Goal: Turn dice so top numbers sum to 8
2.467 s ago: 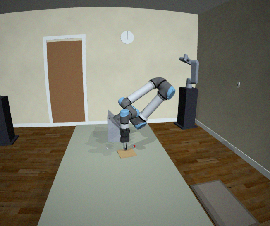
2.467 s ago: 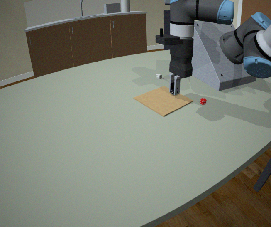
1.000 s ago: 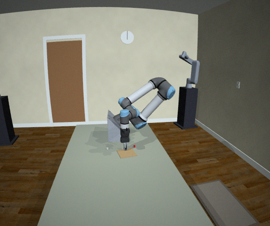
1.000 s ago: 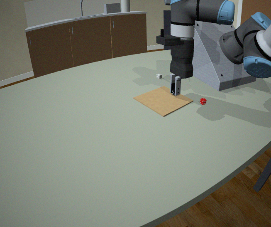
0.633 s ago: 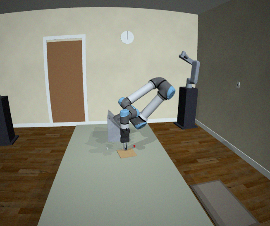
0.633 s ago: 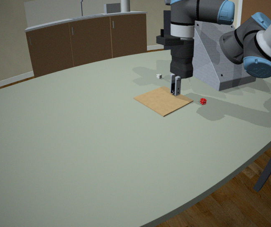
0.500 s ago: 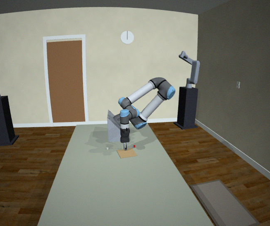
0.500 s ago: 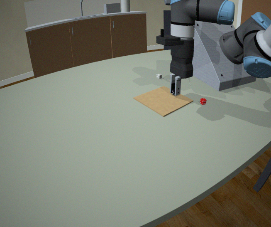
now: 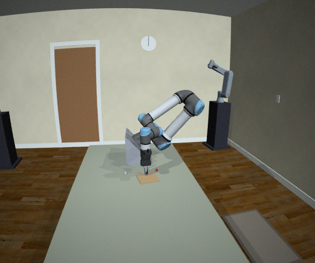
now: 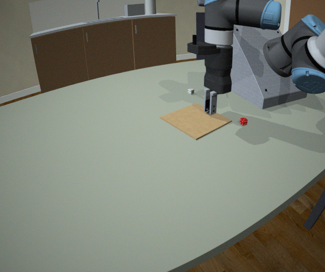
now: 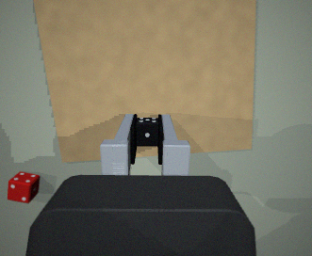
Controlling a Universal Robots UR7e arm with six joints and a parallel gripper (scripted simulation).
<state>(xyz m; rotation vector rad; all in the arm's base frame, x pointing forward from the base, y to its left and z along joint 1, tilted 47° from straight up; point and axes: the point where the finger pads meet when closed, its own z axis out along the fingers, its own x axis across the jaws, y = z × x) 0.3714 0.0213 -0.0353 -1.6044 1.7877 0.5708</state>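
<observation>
My hand is 5 cm short of the tan mat and 3 cm above it. The rest, counted from my hand: white die (6 cm behind, 15 cm to the right, 2 cm below); then red die (4 cm behind, 9 cm to the left, 2 cm below).
</observation>
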